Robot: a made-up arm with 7 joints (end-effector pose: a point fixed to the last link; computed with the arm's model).
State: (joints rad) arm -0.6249 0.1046 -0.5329 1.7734 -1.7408 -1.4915 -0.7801
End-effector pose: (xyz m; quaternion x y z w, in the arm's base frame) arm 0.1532 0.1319 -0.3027 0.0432 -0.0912 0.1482 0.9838
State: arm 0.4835 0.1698 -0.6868 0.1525 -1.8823 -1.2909 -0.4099
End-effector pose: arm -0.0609 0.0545 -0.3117 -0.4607 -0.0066 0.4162 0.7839
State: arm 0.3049 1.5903 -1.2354 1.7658 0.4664 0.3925 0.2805
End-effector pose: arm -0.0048 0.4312 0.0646 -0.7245 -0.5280 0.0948 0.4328
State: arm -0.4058 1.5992 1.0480 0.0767 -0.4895 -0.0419 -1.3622
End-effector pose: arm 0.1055 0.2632 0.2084 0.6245 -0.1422 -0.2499 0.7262
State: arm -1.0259 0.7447 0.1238 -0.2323 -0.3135 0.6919 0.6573
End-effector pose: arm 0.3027 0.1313 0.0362 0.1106 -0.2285 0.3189 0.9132
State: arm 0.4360 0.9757 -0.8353 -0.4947 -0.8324 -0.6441 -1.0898
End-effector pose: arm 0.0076 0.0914 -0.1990 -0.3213 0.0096 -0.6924 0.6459
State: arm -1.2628 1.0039 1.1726 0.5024 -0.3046 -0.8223 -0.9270
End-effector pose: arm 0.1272 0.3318 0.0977 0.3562 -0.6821 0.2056 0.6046
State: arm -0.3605 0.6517 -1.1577 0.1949 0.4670 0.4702 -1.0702
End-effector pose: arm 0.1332 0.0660 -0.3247 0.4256 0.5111 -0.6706 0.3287
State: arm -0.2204 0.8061 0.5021 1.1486 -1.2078 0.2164 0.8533
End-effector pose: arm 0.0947 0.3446 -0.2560 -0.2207 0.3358 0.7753 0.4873
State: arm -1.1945 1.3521 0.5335 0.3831 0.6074 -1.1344 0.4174
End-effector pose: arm 0.1719 0.2264 0.1700 0.5983 -0.7060 0.2117 0.3144
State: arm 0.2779 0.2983 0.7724 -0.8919 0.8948 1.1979 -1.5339
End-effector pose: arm 0.0066 0.2285 -0.1042 0.1118 0.4900 0.0623 0.8623
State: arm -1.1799 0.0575 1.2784 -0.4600 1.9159 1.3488 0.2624
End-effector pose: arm 0.1489 0.1812 -0.0841 -0.0042 0.3939 0.8858 0.2453
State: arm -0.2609 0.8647 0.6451 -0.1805 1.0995 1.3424 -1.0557
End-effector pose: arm 0.1177 0.3092 -0.0367 0.2428 0.4445 0.4082 0.7595
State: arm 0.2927 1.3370 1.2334 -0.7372 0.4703 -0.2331 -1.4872
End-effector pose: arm 0.1041 0.1637 0.0868 0.8921 0.2597 -0.1892 0.3176
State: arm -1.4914 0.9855 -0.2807 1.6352 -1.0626 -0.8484 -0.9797
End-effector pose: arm 0.2986 0.3035 0.0339 0.1643 -0.3468 -0.0293 0.9230
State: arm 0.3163 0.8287 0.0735 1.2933 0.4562 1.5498 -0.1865
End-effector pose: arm -0.1514 0.3217 -0.1640 -0.2180 -0.8877 -0.3674 0.1717
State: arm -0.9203 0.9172 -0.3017 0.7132 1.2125 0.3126 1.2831
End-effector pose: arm 0.3295 0.2406 -0.0811 0.7789 -0.4019 0.4024 0.2643
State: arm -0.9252 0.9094 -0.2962 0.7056 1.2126 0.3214 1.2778
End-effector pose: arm 0.3309 0.2380 -0.0796 0.7752 -0.4013 0.4092 0.2657
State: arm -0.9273 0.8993 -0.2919 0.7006 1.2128 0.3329 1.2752
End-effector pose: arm 0.3319 0.2356 -0.0797 0.7723 -0.3996 0.4154 0.2670
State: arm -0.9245 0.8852 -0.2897 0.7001 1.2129 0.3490 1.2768
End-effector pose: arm 0.3324 0.2333 -0.0828 0.7709 -0.3961 0.4203 0.2685
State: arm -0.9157 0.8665 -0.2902 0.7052 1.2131 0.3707 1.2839
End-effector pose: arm 0.3320 0.2311 -0.0895 0.7716 -0.3905 0.4236 0.2697
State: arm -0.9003 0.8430 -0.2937 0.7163 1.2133 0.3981 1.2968
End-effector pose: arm 0.3306 0.2291 -0.1001 0.7746 -0.3826 0.4248 0.2705
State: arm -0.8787 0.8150 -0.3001 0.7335 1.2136 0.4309 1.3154
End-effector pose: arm 0.3278 0.2272 -0.1142 0.7801 -0.3727 0.4235 0.2705
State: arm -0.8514 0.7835 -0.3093 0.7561 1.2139 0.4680 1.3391
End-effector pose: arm 0.3232 0.2252 -0.1314 0.7879 -0.3614 0.4195 0.2694
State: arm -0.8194 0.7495 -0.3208 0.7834 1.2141 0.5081 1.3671
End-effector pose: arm 0.3165 0.2233 -0.1509 0.7978 -0.3494 0.4125 0.2669
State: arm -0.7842 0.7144 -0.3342 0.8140 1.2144 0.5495 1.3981
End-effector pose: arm 0.3078 0.2212 -0.1715 0.8092 -0.3376 0.4024 0.2631
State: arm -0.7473 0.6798 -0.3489 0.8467 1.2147 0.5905 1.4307
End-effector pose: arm 0.2972 0.2191 -0.1921 0.8215 -0.3267 0.3896 0.2580
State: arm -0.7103 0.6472 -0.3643 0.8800 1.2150 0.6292 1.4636
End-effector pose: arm 0.2852 0.2170 -0.2117 0.8339 -0.3175 0.3745 0.2519
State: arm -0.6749 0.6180 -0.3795 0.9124 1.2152 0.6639 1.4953
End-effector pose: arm 0.2726 0.2152 -0.2293 0.8457 -0.3104 0.3582 0.2455
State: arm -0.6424 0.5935 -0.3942 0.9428 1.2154 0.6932 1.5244
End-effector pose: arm 0.2601 0.2139 -0.2445 0.8563 -0.3054 0.3412 0.2391
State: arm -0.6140 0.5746 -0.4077 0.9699 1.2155 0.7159 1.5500
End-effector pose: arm 0.2485 0.2132 -0.2567 0.8653 -0.3024 0.3247 0.2333
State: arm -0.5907 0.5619 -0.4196 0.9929 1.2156 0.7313 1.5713
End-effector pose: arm 0.2386 0.2132 -0.2660 0.8724 -0.3013 0.3097 0.2285
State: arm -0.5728 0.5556 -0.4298 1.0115 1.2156 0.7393 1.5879
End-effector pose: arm 0.2307 0.2142 -0.2724 0.8778 -0.3016 0.2965 0.2247
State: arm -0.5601 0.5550 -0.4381 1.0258 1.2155 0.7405 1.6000
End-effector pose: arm 0.2250 0.2159 -0.2764 0.8817 -0.3029 0.2856 0.2220
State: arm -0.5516 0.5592 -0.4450 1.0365 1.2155 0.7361 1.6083
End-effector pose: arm 0.2210 0.2184 -0.2785 0.8844 -0.3048 0.2765 0.2203
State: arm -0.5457 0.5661 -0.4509 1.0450 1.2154 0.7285 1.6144
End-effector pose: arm 0.2182 0.2212 -0.2795 0.8863 -0.3070 0.2687 0.2191
